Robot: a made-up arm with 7 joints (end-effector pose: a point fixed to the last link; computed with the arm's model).
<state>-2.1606 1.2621 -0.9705 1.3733 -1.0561 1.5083 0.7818</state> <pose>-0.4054 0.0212 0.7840 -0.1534 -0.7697 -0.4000 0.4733</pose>
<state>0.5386 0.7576 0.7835 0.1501 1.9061 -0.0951 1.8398</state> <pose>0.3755 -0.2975 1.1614 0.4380 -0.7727 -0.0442 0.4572</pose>
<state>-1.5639 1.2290 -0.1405 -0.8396 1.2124 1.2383 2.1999</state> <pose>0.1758 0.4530 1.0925 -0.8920 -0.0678 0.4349 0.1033</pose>
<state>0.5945 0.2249 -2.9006 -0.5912 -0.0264 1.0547 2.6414</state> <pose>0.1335 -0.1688 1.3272 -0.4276 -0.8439 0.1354 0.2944</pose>
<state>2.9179 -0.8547 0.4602 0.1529 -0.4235 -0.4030 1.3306</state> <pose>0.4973 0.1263 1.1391 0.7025 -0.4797 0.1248 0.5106</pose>
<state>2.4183 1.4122 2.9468 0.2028 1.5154 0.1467 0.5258</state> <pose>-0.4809 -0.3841 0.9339 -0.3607 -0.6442 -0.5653 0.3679</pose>
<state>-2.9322 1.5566 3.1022 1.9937 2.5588 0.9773 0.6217</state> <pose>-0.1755 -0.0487 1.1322 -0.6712 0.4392 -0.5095 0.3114</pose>
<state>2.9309 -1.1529 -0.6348 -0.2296 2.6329 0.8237 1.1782</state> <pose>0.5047 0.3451 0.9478 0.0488 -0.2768 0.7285 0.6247</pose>
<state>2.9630 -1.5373 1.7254 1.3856 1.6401 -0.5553 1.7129</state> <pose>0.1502 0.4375 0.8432 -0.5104 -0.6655 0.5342 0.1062</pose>
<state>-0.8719 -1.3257 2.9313 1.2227 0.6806 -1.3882 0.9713</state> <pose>-0.1806 -0.4150 0.7663 -0.6465 0.2554 -0.2464 0.6754</pose>
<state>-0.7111 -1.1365 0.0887 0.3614 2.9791 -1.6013 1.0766</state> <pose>-0.1489 -0.1629 1.1237 0.8933 -0.2573 0.2471 0.2735</pose>
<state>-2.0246 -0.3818 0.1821 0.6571 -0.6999 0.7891 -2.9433</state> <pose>-0.1075 0.0714 1.3295 0.6005 0.7937 -0.0657 0.0712</pose>
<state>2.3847 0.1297 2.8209 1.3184 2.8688 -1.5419 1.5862</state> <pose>0.0894 0.1944 0.8934 0.4205 0.3282 0.1367 0.8347</pose>
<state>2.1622 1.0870 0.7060 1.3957 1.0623 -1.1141 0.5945</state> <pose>-0.3085 -0.3093 0.6533 -0.3055 0.5104 -0.0163 0.8037</pose>
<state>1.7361 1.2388 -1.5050 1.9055 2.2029 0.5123 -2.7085</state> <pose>0.3148 -0.1835 0.6340 0.5130 -0.3716 -0.3153 0.7067</pose>
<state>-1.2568 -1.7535 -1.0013 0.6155 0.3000 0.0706 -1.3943</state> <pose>-0.3875 -0.4729 0.8278 -0.4188 0.4378 -0.5431 0.5814</pose>
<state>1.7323 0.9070 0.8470 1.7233 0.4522 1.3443 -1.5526</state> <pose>-0.2553 -0.0094 0.6795 -0.0995 -0.2827 0.9342 0.1938</pose>
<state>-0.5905 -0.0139 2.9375 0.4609 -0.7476 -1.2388 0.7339</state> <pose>-0.0655 0.1410 1.3008 0.9036 0.1739 0.3465 0.1820</pose>
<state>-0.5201 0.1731 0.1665 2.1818 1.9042 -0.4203 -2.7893</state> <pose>0.2387 0.1357 0.6394 0.4325 0.1072 0.2299 0.8652</pose>
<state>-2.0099 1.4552 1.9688 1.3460 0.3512 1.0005 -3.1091</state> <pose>0.2334 0.2623 0.9207 0.4755 -0.7136 -0.0642 0.5104</pose>
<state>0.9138 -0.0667 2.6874 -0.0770 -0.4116 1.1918 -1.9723</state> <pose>-0.1551 0.0010 1.3043 0.5489 0.7027 0.4525 0.0142</pose>
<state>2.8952 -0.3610 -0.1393 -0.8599 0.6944 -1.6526 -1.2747</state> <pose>0.3494 0.0455 0.9276 -0.4855 0.4771 0.7012 0.2119</pose>
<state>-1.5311 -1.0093 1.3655 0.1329 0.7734 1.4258 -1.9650</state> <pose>0.1593 -0.4204 0.9594 0.7041 -0.4283 -0.5294 0.2013</pose>
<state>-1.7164 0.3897 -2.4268 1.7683 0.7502 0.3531 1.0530</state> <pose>-0.2515 -0.2400 0.9605 -0.2543 0.5781 -0.3160 0.7080</pose>
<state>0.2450 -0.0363 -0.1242 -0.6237 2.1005 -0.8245 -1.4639</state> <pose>-0.1908 0.1132 1.3331 -0.7397 -0.6403 0.1551 0.1374</pose>
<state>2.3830 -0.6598 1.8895 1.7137 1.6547 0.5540 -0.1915</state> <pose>-0.0627 0.4503 0.7726 -0.2895 -0.2455 0.9166 0.1255</pose>
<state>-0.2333 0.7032 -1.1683 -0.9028 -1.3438 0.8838 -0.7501</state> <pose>0.1639 -0.1838 1.2541 -0.7933 0.2979 -0.4827 0.2212</pose>
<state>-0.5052 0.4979 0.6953 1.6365 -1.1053 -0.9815 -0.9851</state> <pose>0.3959 -0.1292 0.9321 0.3151 -0.7594 -0.2403 0.5160</pose>
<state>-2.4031 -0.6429 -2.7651 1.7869 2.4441 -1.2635 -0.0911</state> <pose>0.1236 -0.1119 0.6597 -0.1321 0.0907 0.8449 0.5104</pose>
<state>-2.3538 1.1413 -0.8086 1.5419 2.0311 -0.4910 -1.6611</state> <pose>-0.4195 -0.0071 0.5970 -0.1313 -0.3915 -0.8109 0.4146</pose>
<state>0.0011 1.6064 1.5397 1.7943 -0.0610 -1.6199 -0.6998</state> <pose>0.3213 -0.2283 0.7494 -0.4609 -0.1756 0.3254 0.8068</pose>
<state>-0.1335 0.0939 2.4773 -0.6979 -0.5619 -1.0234 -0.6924</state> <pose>0.2106 0.3402 1.1254 -0.6580 -0.4050 0.6340 0.0329</pose>
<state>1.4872 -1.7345 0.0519 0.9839 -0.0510 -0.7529 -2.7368</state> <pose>-0.0505 0.5961 0.9326 0.0556 -0.4155 0.8562 0.3020</pose>
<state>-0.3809 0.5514 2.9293 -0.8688 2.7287 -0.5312 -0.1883</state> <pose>0.4473 0.2519 1.0895 0.3159 -0.6370 0.2685 0.6499</pose>
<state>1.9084 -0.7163 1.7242 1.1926 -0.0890 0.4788 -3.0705</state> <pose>-0.3256 0.3386 1.0053 0.2952 0.7847 -0.3167 0.4436</pose>
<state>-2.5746 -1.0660 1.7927 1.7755 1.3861 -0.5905 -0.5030</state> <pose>0.2946 0.2742 0.8684 0.2796 -0.4171 0.6785 0.5363</pose>
